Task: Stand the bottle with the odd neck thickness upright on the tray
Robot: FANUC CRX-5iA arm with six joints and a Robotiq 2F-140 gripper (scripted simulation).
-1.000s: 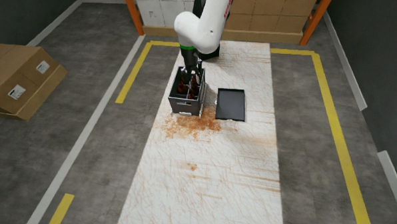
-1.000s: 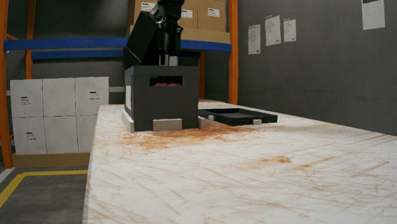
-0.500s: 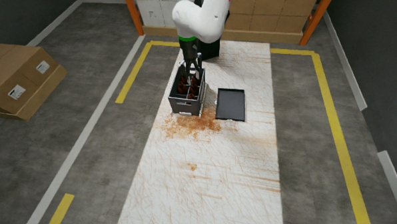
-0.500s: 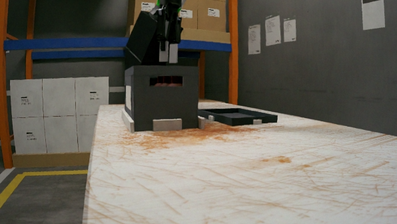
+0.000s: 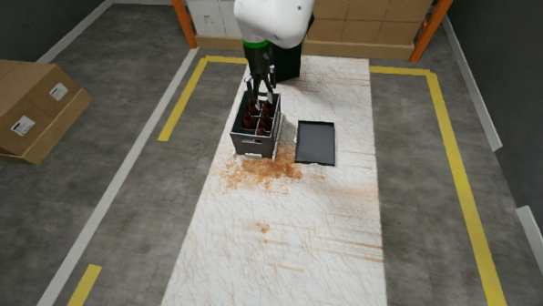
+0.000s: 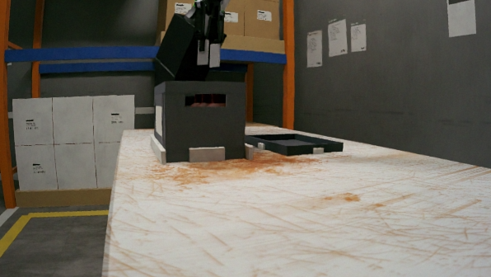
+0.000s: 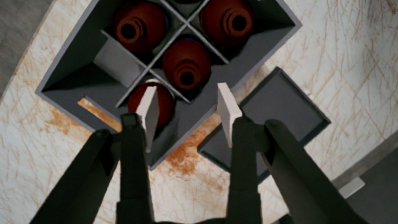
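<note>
My hand is 4 cm to the left of the grey crate and 17 cm above it. Also, from my hand: dark tray 1 cm behind, 25 cm to the left, 24 cm below.
</note>
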